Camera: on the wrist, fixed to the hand. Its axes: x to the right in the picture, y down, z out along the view.
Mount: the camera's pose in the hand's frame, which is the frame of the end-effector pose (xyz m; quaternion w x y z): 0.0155 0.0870 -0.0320 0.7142 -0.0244 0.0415 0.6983
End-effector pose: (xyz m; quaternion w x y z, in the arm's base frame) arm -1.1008 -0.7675 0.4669 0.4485 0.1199 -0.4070 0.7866
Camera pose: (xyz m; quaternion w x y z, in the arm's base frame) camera -1.1739 -0.7573 0.4087 0.2092 0.2422 0.3750 -0.8700
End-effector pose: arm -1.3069 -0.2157 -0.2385 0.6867 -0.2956 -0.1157 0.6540
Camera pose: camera -1.3598 -0.2115 -0.3161 0.0313 -0.3358 0.1363 0.9315
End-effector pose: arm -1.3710 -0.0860 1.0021 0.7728 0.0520 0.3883 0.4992
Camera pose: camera -1.4524 -0.0401 1.0121 0.1885 0.2687 0.2609 0.9078
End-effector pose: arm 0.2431 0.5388 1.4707 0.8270 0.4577 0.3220 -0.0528
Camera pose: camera 0.2730 0.6174 1.5127 0.6253 0.5338 -0.0540 0.5667
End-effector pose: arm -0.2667 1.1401 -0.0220 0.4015 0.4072 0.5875 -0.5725
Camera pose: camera -0.1906 1.1735 -0.0659 0.6721 0.7151 0.1659 -0.0973
